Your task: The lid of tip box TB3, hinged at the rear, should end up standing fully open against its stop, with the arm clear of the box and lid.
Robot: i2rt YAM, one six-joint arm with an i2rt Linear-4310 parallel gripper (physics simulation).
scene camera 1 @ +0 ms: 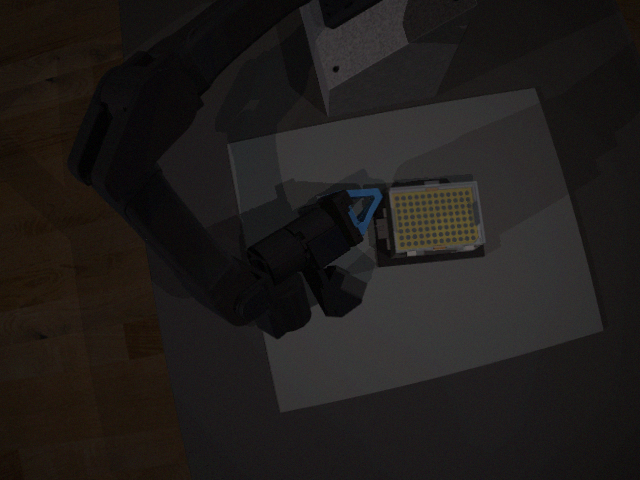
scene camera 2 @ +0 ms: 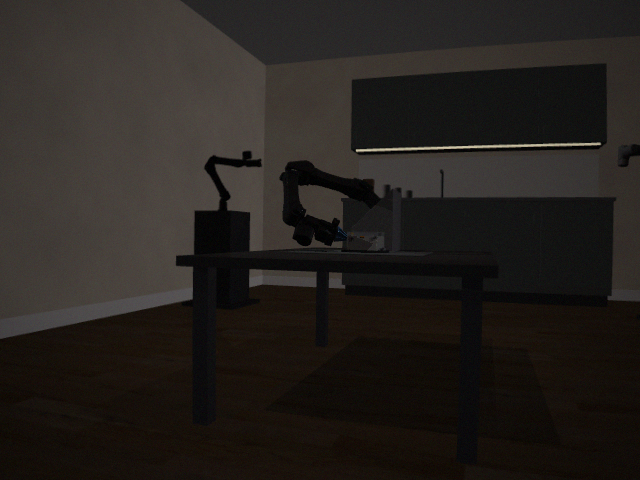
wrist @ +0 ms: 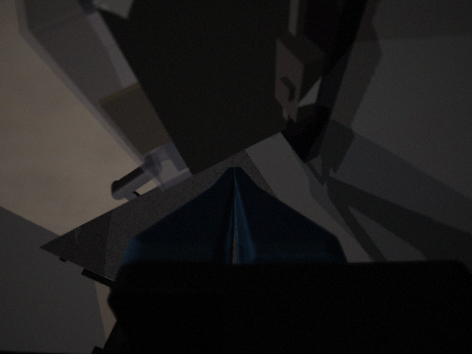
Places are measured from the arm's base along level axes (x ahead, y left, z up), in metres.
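Where they show: gripper, fingertip midpoint: (scene camera 1: 379,192) (wrist: 234,178); arm's base, link origin: (scene camera 2: 378,207).
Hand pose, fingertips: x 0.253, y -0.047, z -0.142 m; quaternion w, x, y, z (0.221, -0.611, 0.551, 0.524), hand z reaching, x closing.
Note:
Things, the pixels of their top centre, and the offset from my fingertips. "pt": a spot on its surface instead. Level surfaces: height alone.
- tip box, top centre: (wrist: 84,46) (scene camera 1: 438,215) (scene camera 2: 365,231) 0.065 m left, 0.052 m ahead, 0.034 m up
- small block, surface spot: (wrist: 289,80) (scene camera 1: 381,230) pt 0.005 m right, 0.048 m ahead, 0.028 m down
- pale mat, surface height: 0.044 m down
- dark table, surface height: 0.048 m down
The tip box (scene camera 1: 436,219) (scene camera 2: 364,241), with a yellow perforated tip rack, sits in a dark holder on the pale mat. Its clear lid (scene camera 1: 481,217) (wrist: 62,52) appears down over the rack; no upright lid shows in the scene camera 2 view. I cannot read a TB3 label. My gripper (scene camera 1: 381,194) (scene camera 2: 345,235) (wrist: 234,178) is shut and empty, with its blue fingertips together. In the scene camera 1 view they are just left of the box, near its upper left corner. Whether they touch the box or lid is hard to tell in the dim light.
A small block (scene camera 1: 382,228) (wrist: 289,80) projects on the box's left side. The pale mat (scene camera 1: 439,330) lies on the dark table (scene camera 2: 336,261). A grey angular stand (scene camera 1: 361,56) (scene camera 2: 395,219) rises behind the mat. My arm's dark links bend around the mat's left side.

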